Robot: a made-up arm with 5 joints.
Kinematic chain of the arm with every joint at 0, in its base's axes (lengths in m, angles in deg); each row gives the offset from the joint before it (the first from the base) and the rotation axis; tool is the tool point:
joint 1: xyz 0 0 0.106 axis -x
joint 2: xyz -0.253 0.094 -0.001 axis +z
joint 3: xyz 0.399 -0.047 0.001 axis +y
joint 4: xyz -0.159 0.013 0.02 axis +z
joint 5: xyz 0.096 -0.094 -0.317 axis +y
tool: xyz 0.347 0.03 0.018
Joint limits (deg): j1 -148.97..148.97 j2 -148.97..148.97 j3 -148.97..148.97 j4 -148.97..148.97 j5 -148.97..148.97
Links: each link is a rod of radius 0.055 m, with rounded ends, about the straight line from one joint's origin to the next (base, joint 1, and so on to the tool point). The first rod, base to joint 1, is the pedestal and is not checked.
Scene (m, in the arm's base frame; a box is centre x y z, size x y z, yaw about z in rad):
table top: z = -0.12
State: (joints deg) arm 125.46 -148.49 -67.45 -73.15 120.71
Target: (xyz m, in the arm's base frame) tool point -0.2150 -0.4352 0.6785
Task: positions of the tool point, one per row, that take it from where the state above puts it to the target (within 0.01 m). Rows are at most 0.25 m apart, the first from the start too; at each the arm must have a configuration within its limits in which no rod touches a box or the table.
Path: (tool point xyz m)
1: -0.7936 -0.1921 0.7755
2: -0.5870 -0.2650 0.8143
3: -0.3879 -0.3534 0.7797
4: -0.2150 -0.4352 0.6785

